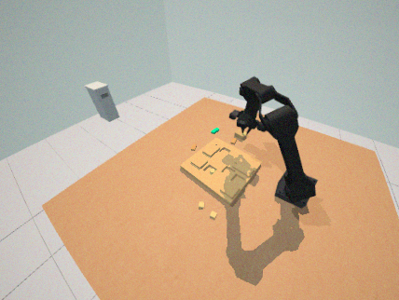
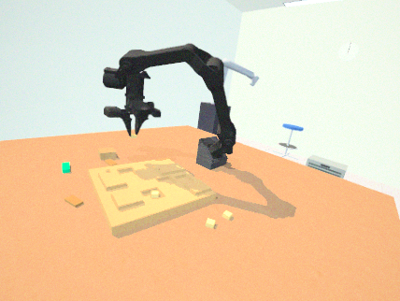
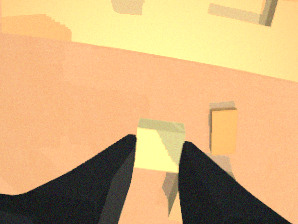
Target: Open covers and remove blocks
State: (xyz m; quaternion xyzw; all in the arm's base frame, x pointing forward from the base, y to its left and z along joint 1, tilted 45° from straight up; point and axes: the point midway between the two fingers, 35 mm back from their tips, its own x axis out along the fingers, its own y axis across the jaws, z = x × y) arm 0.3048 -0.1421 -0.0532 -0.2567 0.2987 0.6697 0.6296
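The tan puzzle board lies 19 cm to the left of my gripper tip, 10 cm below it and 2 cm ahead of it.
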